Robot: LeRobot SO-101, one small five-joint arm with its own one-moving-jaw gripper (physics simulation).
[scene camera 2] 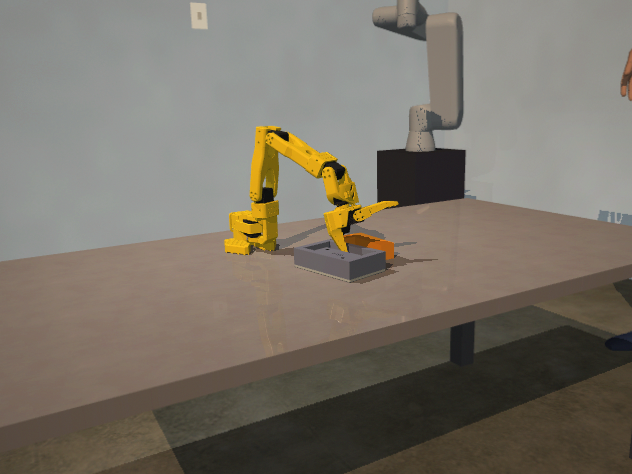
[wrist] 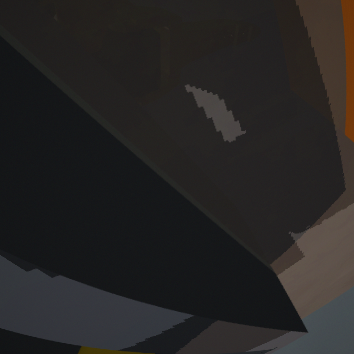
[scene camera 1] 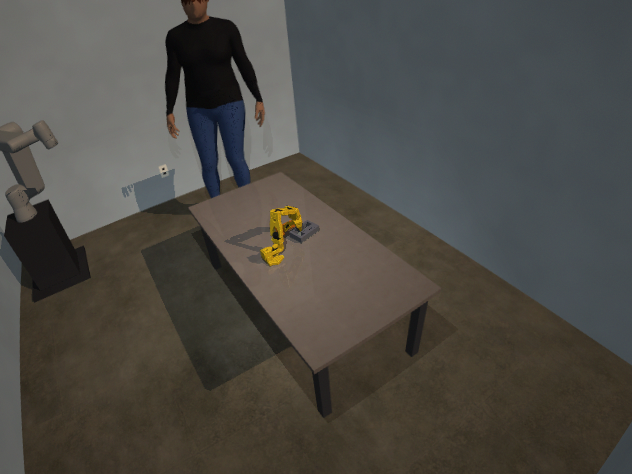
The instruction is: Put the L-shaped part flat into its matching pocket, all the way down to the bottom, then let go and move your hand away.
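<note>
A grey block-like tray point(scene camera 1: 308, 236) point(scene camera 2: 321, 264) with raised walls and small dark marks inside stands on the table in front of the arm. The L-shaped part cannot be told apart from the tray in any view, so its seating and the pocket's depth are hidden. My gripper point(scene camera 2: 371, 226) is wide open, with nothing between its jaws. In scene camera 2, the fixed jaw points down with its tip inside the tray's outline, and the moving jaw is swung out to the right, above the tray. The wrist view is dark; the moving jaw does not show there.
An orange low-walled object point(scene camera 2: 389, 248) point(wrist: 350, 65) stands on the table point(scene camera 1: 347, 285) point(scene camera 2: 153, 326) right behind the grey tray. My yellow arm base point(scene camera 1: 273, 256) point(scene camera 2: 252, 229) stands at the table's side. A grey robot arm on a dark pedestal point(scene camera 1: 43, 250) point(scene camera 2: 421, 176) and a person point(scene camera 1: 209, 66) are beyond the table.
</note>
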